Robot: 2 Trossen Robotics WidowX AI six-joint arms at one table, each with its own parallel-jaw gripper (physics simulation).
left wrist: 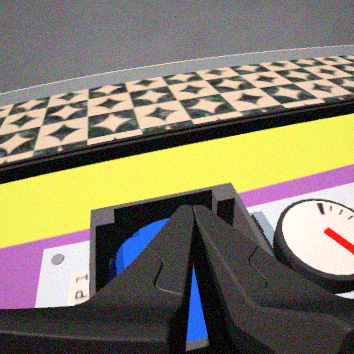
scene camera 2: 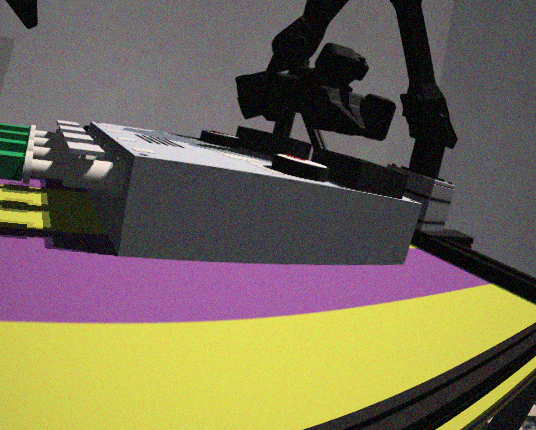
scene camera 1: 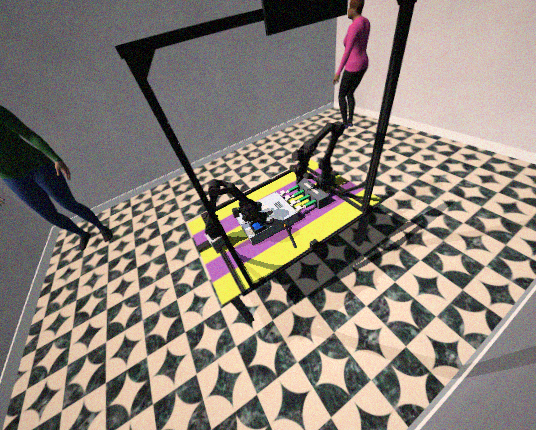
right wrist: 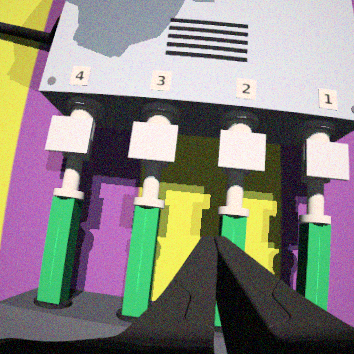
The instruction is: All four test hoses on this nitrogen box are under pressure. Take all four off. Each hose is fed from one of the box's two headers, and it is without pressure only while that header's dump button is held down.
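Where they show: left gripper, fingertip midpoint: [left wrist: 190,216] [scene camera 2: 361,131]; right gripper, fingertip midpoint: [scene camera 2: 32,27] [scene camera 1: 297,183] [right wrist: 211,246]; left arm's base at its link origin: [scene camera 2: 422,175] [scene camera 1: 214,234]; right arm's base at its link origin: [scene camera 1: 325,176].
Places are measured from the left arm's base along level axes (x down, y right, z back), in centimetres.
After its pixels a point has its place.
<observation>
The nitrogen box [scene camera 1: 278,204] @(y 6.4, x 3.1, z -46.9 cm) [scene camera 2: 270,215] @(y -8.0, x 6.6, z -41.6 cm) [right wrist: 295,65] @(y -0.5, x 3.2, z -49.3 cm) stands on the striped table. Four green hoses show in the right wrist view: hose 4 [right wrist: 57,250] @(y 19.9, x 4.7, z -63.9 cm), hose 3 [right wrist: 141,260] @(y 13.1, x 4.7, z -64.8 cm), hose 2 [right wrist: 233,230] @(y 5.9, x 4.7, z -62.8 cm) and hose 1 [right wrist: 318,265] @(y -0.8, x 4.7, z -66.0 cm). Each lines up with a white connector at its numbered port. My left gripper [left wrist: 190,216] @(y -4.8, x -3.1, z -27.6 cm) is shut and empty, over a blue dump button [left wrist: 142,242] @(y -8.0, x 1.6, z -26.0 cm) in a dark square housing; its fingers hide part of it, and contact cannot be told. Another blue button [scene camera 1: 257,226] @(y 13.5, x 1.5, z -24.0 cm) shows in scene camera 1. My right gripper [right wrist: 211,246] @(y 8.8, x -6.5, z -63.2 cm) is shut and empty, over hose 2.
A round gauge [left wrist: 310,240] @(y -4.4, x 1.7, z -34.4 cm) with a red needle sits beside the button housing. Two gauges [scene camera 2: 300,165] @(y -6.3, x 2.0, z -37.8 cm) [scene camera 2: 220,137] @(y 12.1, x 2.1, z -34.6 cm) rise from the box top. A dark grey block [right wrist: 95,317] @(y 16.6, x 4.0, z -68.9 cm) lies under the hose ends. Black gantry posts [scene camera 1: 387,100] @(y 47.8, x -57.3, z -84.4 cm) surround the table. Two people stand beyond it.
</observation>
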